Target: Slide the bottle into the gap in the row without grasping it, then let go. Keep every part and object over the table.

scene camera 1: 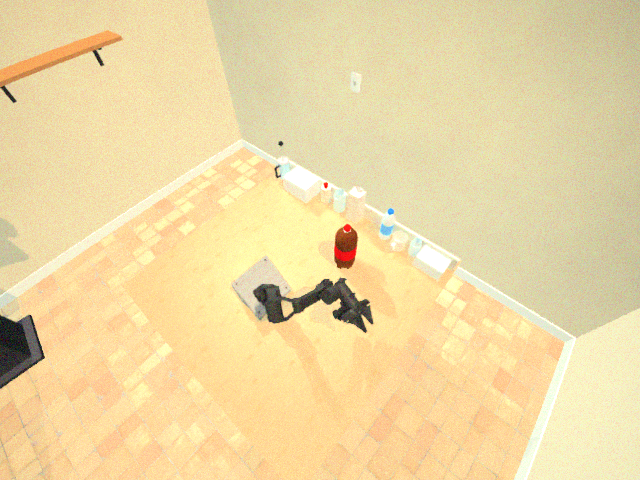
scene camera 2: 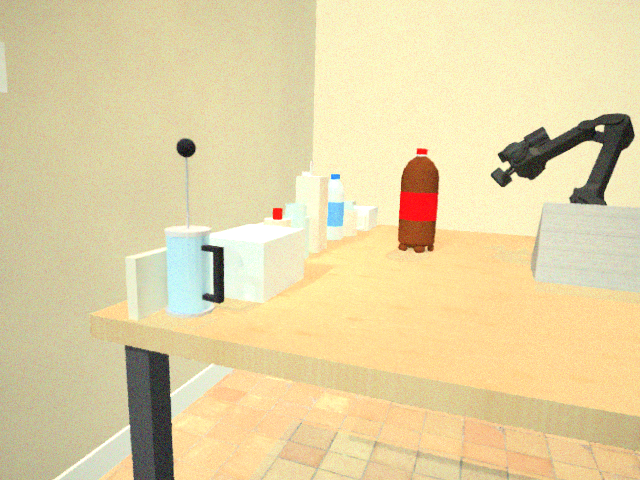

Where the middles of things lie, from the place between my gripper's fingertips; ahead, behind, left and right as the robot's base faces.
Now: hand 270 mm short of the large brown bottle (scene camera 2: 419,191), 370 mm to the right of it and 100 mm above it. Also, from my hand: blue-capped bottle (scene camera 2: 335,216) (560 mm ahead, 330 mm to the left, 140 mm below); then white carton (scene camera 2: 312,190) (530 mm ahead, 550 mm to the left, 120 mm below).
